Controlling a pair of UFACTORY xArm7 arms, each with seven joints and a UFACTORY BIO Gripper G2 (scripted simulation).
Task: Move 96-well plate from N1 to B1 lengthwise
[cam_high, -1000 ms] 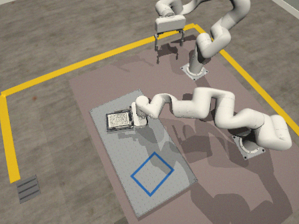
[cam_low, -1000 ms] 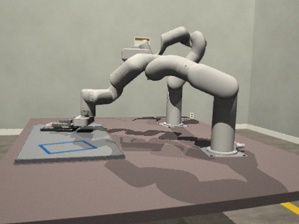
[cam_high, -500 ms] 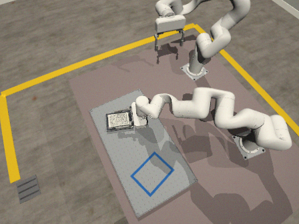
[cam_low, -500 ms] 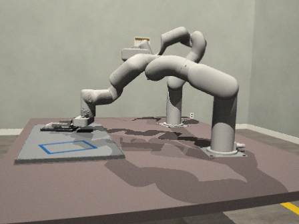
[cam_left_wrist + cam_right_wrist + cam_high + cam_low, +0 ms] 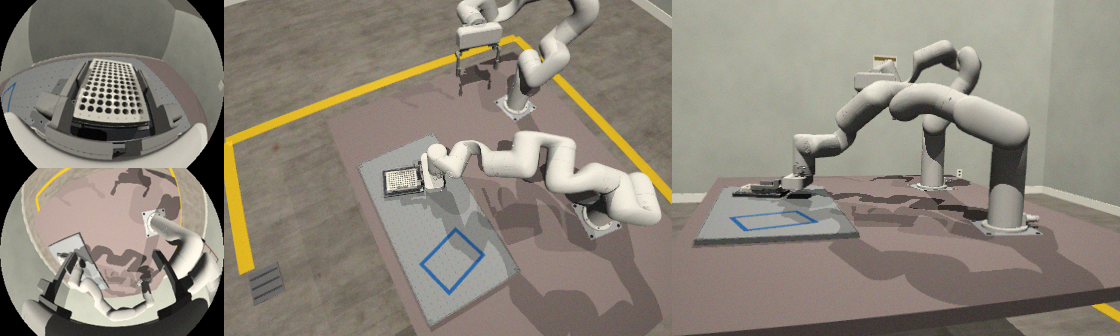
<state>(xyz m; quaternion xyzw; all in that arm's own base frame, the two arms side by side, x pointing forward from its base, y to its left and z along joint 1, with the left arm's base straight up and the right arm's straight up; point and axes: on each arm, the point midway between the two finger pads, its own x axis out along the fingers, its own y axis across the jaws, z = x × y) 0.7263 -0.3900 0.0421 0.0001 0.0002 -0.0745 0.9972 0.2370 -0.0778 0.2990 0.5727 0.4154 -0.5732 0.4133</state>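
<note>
Right now my left hand is 1 cm above the white 96-well plate. The rest, counted from my left hand: dark plate nest: 2 cm below.
</note>
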